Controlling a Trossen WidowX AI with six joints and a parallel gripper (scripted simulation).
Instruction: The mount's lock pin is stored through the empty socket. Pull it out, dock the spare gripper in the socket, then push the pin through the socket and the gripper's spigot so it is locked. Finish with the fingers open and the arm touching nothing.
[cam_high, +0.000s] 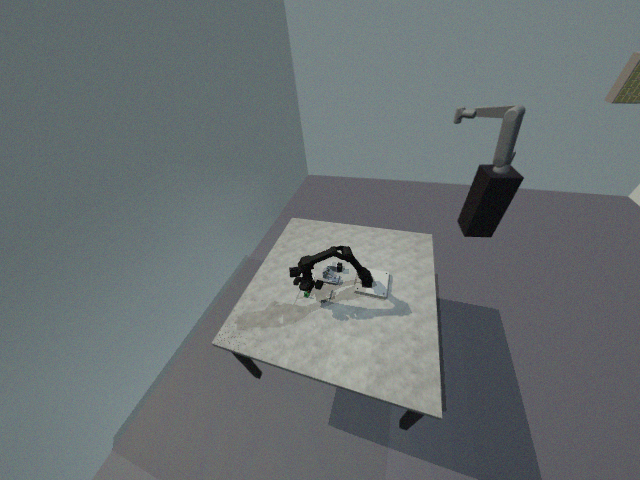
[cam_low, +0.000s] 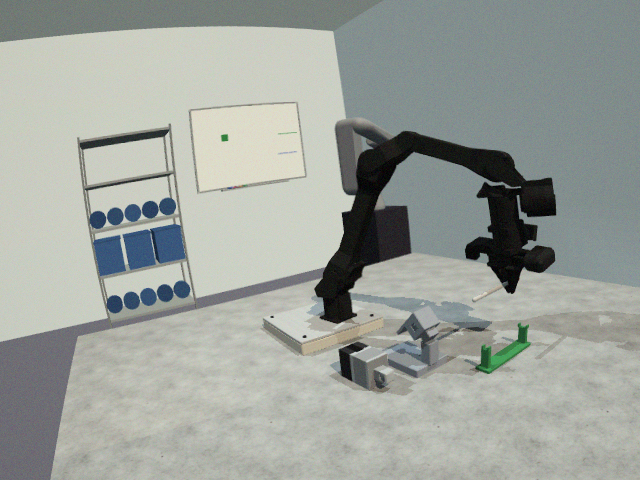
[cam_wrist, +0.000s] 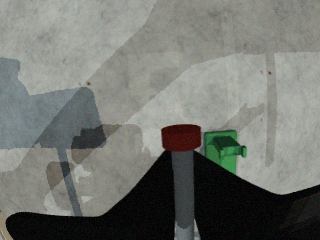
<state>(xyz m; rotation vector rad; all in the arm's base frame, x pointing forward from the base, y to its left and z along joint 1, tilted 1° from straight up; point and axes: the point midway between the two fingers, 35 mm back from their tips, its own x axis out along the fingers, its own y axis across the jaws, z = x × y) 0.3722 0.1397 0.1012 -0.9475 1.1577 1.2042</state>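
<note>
My gripper tip is now 90 mm to the left of the green cradle, 70 mm above it and 30 mm short of it. Also, from my gripper tip: grey socket (190 mm to the right, 100 mm behind, 40 mm below); then spare gripper (290 mm to the right, 130 mm behind, 70 mm below).
</note>
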